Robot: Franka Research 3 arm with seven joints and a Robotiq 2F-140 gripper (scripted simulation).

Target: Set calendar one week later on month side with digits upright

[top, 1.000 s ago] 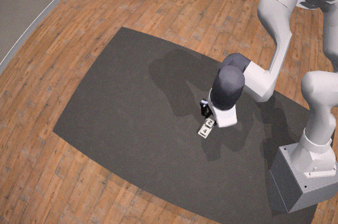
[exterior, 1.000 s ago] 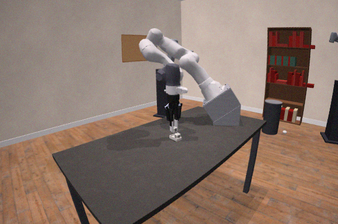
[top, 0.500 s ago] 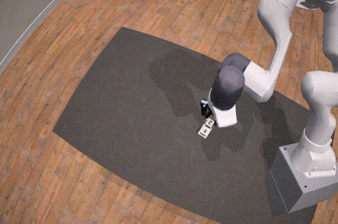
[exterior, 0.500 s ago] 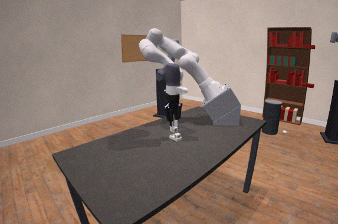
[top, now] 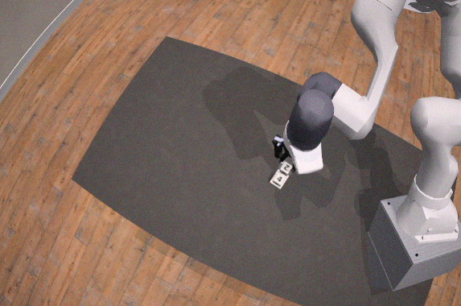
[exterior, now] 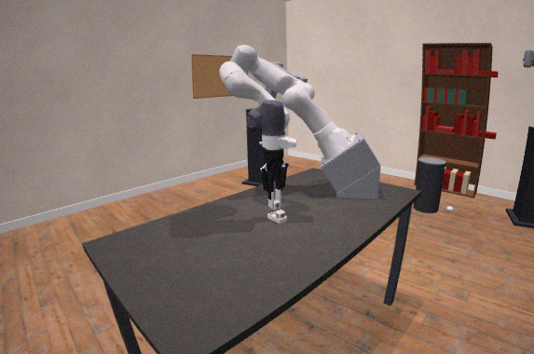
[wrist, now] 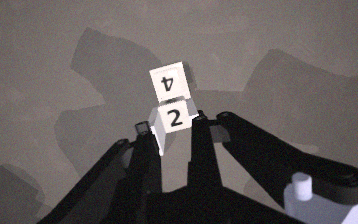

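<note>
Now: hand 60 mm above the white cube, 30 mm to the right of it and 10 mm short of it. Also, from my hand: white tray 80 mm below, 10 mm to the left, 10 mm ahead.
</note>
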